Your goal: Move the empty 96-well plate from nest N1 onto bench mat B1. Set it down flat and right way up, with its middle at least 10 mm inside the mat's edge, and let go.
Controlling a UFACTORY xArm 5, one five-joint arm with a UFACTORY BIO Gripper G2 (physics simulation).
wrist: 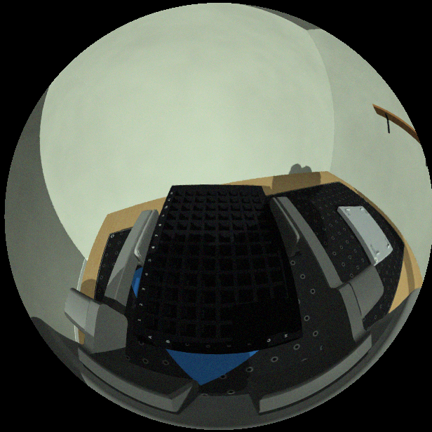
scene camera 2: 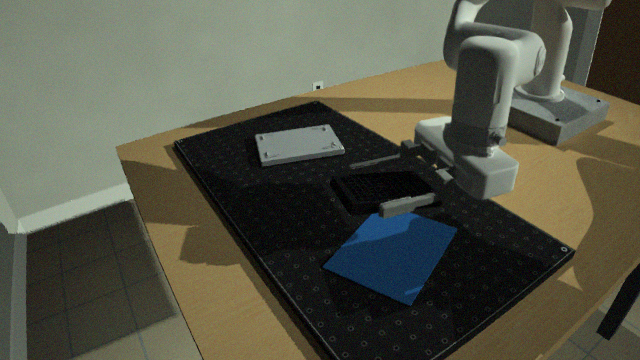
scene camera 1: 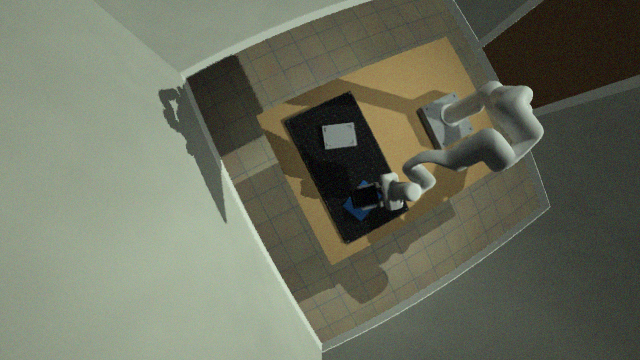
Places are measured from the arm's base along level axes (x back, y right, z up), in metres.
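Pixels of known places: hand, tool point: (scene camera 2: pixel 379 187) (scene camera 1: pixel 363 197); arm's base, link origin: (scene camera 2: pixel 538 93) (scene camera 1: pixel 449 115).
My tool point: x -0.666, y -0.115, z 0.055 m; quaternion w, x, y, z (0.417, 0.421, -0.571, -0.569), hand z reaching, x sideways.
For each thing: its middle in the pictures, then the offset to it from my tool point. Level surfaces: height alone.
- black 96-well plate, body centre: (scene camera 2: pixel 385 190) (scene camera 1: pixel 364 196) dx +0.008, dy -0.002, dz -0.007 m
- blue bench mat B1, surface height: dz -0.086 m
- Nest N1, body centre: (scene camera 2: pixel 297 143) (scene camera 1: pixel 339 135) dx +0.068, dy +0.310, dz -0.081 m
- wooden table, surface height: dz -0.101 m
The black 96-well plate (scene camera 1: pixel 366 196) (scene camera 2: pixel 382 187) (wrist: pixel 220 270) is between the fingers of my gripper (scene camera 1: pixel 367 195) (scene camera 2: pixel 380 187) (wrist: pixel 217 235), which is shut on its two long sides. The plate is level, wells up, and hangs above the breadboard. The blue bench mat B1 (scene camera 1: pixel 356 211) (scene camera 2: pixel 400 255) (wrist: pixel 205 365) lies below it, turned at an angle to the plate; in the wrist view the plate hides much of the mat. Nest N1 (scene camera 1: pixel 339 136) (scene camera 2: pixel 300 144) (wrist: pixel 364 230) is a light grey frame-like block with nothing on it.
The black breadboard (scene camera 1: pixel 320 150) (scene camera 2: pixel 280 210) (wrist: pixel 315 200) carries the nest and the mat. It lies on a wooden table (scene camera 1: pixel 400 65) (scene camera 2: pixel 545 200). The arm's grey base block (scene camera 1: pixel 445 125) (scene camera 2: pixel 560 117) stands on the table beyond the breadboard.
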